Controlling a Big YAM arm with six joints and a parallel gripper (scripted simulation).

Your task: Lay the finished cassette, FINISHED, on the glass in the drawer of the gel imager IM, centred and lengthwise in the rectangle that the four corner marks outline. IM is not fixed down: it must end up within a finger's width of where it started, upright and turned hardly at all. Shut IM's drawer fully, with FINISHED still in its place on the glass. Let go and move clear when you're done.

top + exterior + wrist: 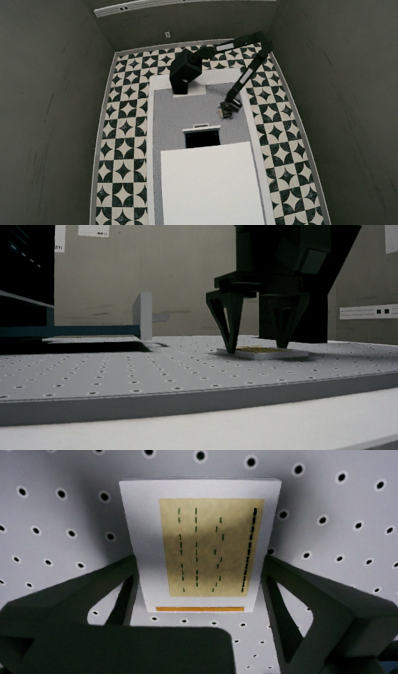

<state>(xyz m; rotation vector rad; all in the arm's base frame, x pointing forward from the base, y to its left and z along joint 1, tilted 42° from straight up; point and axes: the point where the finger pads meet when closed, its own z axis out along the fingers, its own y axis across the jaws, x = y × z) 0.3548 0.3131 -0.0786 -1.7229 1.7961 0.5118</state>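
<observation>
The drawer is 230 mm ahead of my hand, 230 mm to the right of it and 30 mm above it. From my hand the other things lie so: cassette FINISHED (10 mm below).
</observation>
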